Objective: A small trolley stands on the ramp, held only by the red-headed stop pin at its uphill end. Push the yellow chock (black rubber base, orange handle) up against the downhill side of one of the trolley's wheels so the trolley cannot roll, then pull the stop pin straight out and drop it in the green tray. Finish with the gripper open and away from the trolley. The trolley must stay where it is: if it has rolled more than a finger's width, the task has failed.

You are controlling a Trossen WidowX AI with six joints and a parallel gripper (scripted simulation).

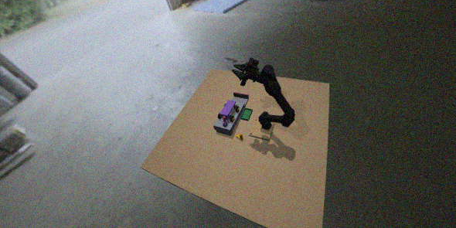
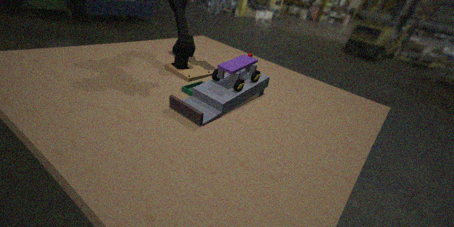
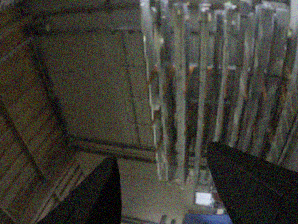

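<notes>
Now: the yellow chock 59 cm below my gripper tip, 10 cm to the left of it and 2 cm behind it. Round my gripper tip: dark lip 58 cm below, 29 cm to the right, 20 cm ahead; then red-headed stop pin 48 cm below, 10 cm ahead, 9 cm to the left; then trolley 50 cm below, 15 cm ahead, 2 cm to the right.
</notes>
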